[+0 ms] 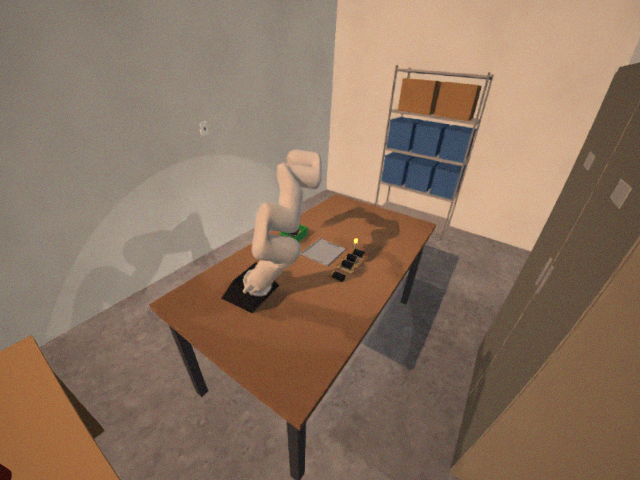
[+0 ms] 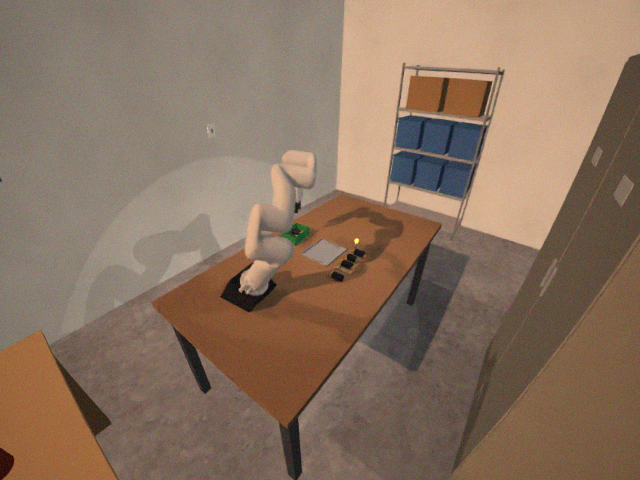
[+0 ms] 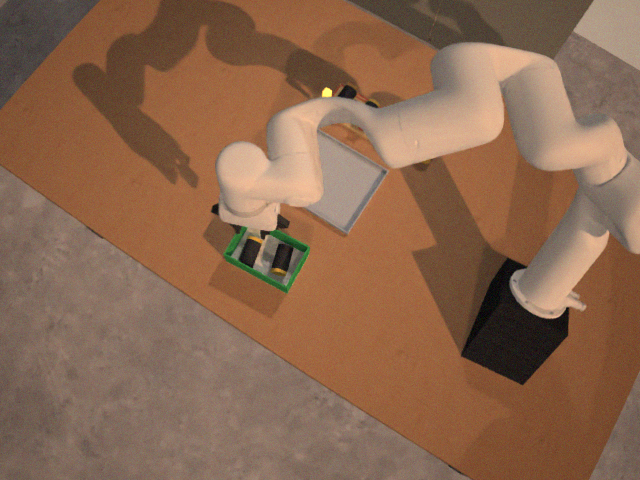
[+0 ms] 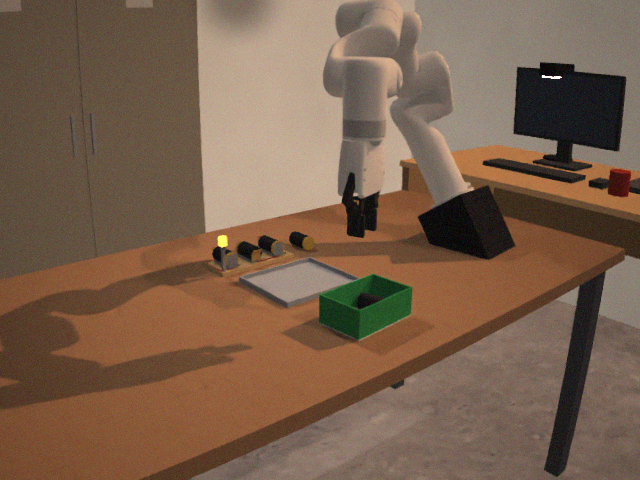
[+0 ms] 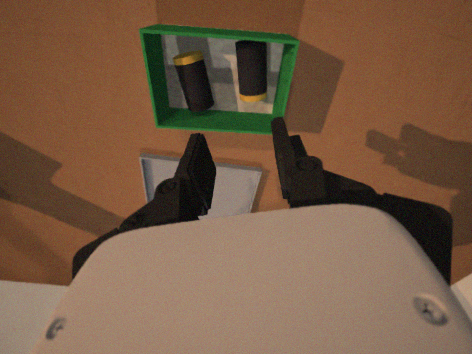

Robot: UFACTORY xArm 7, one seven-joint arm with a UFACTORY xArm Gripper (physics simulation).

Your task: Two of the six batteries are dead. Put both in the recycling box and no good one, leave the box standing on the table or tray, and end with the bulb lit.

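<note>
The green recycling box stands on the table. Two black batteries with yellow ends, one on the left and one on the right, lie apart on its floor. My gripper is partly open and empty, above the table and higher than the box. Three batteries sit in the wooden holder. Another battery lies on the table beside it. The bulb glows yellow.
A shallow grey tray lies between the box and the holder. The arm's black base stands on the same table. A desk with a monitor and a red cup is behind it.
</note>
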